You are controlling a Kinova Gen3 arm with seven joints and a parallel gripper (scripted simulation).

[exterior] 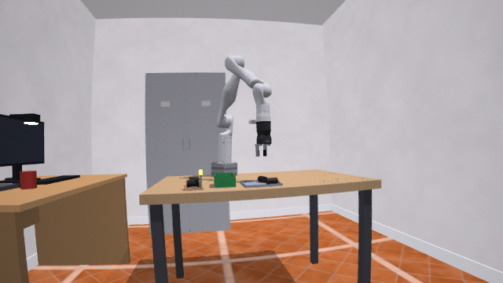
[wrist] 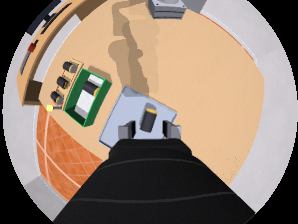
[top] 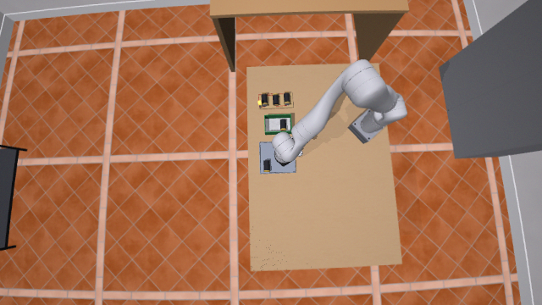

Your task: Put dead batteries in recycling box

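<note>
My hand is 5 cm short of the grey tray, 1 cm to the left of it and 15 cm above it. Also, from my hand: green recycling box (7 cm ahead, 19 cm to the right, 14 cm below).
</note>
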